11 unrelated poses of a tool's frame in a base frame.
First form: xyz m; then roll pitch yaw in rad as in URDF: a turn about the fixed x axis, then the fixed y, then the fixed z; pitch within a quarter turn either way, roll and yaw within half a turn.
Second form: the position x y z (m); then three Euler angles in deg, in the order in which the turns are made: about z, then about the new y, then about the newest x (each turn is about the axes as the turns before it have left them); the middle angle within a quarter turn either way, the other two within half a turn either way. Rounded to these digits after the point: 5 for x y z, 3 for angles.
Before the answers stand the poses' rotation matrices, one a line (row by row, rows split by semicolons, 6 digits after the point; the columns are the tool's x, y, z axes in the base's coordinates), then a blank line. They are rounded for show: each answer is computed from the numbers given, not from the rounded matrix.
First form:
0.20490 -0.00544 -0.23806 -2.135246 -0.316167 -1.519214
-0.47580 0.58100 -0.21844 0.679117 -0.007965 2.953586
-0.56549 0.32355 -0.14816 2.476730 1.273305 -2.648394
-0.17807 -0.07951 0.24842 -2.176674 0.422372 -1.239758
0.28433 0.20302 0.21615 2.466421 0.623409 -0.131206
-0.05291 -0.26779 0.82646 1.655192 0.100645 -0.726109
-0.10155 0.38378 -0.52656 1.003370 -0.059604 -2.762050
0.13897 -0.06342 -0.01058 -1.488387 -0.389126 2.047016
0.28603 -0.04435 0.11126 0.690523 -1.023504 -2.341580
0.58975 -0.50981 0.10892 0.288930 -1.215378 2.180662
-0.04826 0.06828 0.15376 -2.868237 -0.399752 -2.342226
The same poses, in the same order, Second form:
0.049004 -0.520695 0.852335; -0.949170 -0.289928 -0.122547; 0.310926 -0.803006 -0.508436
-0.982348 -0.140518 0.123482; 0.186895 -0.765351 0.615880; 0.007965 0.628086 0.778103
-0.258189 -0.892157 0.370667; -0.138778 0.413946 0.899661; -0.956075 0.180842 -0.230688
0.296462 -0.648084 0.701497; -0.862596 0.133568 0.487942; -0.409925 -0.749764 -0.519437
0.804915 0.259635 -0.533575; -0.106220 -0.821630 -0.560037; -0.583806 0.507459 -0.633763
0.743980 0.018895 -0.667935; -0.660605 -0.129508 -0.739479; -0.100475 0.991398 -0.083869
-0.927185 0.245787 -0.282697; -0.369838 -0.480603 0.795136; 0.059569 0.841790 0.536509
-0.424152 -0.246483 -0.871402; 0.822293 0.298288 -0.484621; 0.379380 -0.922101 0.076162
-0.362545 0.931965 0.001725; -0.373300 -0.146914 0.916004; 0.853937 0.331449 0.401165
-0.199310 -0.632752 0.748265; 0.285250 -0.767980 -0.573445; 0.937501 0.099150 0.333558
-0.642195 -0.763545 -0.067713; -0.660391 0.595951 -0.456865; 0.389190 -0.248679 -0.886955

0.20490 -0.00544 -0.23806 -87.045 -18.115 -122.341
-0.47580 0.58100 -0.21844 169.228 -0.456 38.911
-0.56549 0.32355 -0.14816 -151.742 72.955 141.906
-0.17807 -0.07951 0.24842 -71.033 24.200 -124.714
0.28433 0.20302 0.21615 -7.518 35.719 141.316
-0.05291 -0.26779 0.82646 -41.603 5.767 94.836
-0.10155 0.38378 -0.52656 -158.254 -3.415 57.489
0.13897 -0.06342 -0.01058 117.285 -22.295 -85.278
0.28603 -0.04435 0.11126 -134.163 -58.642 39.564
0.58975 -0.50981 0.10892 124.943 -69.636 16.554
-0.04826 0.06828 0.15376 -134.200 -22.904 -164.338

